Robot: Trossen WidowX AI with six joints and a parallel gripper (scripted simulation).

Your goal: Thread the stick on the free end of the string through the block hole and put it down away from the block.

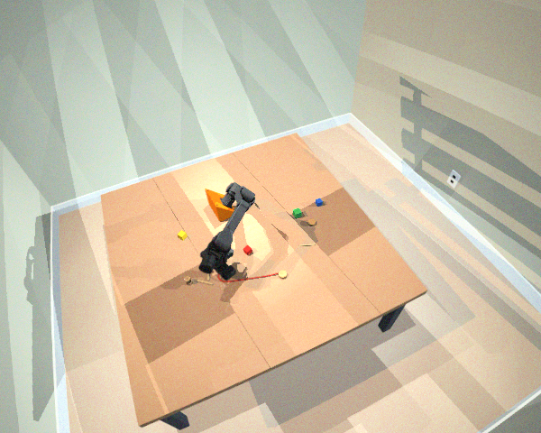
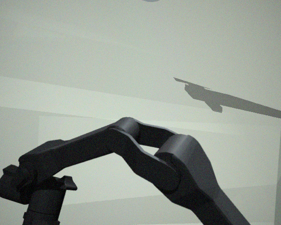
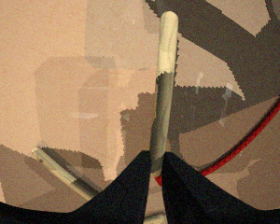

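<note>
Right now my gripper tip is 16 cm to the right of the red cube and 7 cm past it. Also, from my gripper tip: blue cube: 61 cm to the left, 21 cm behind; then green cube: 47 cm to the left, 19 cm behind; then yellow cube: 29 cm behind, 12 cm to the right.
</note>
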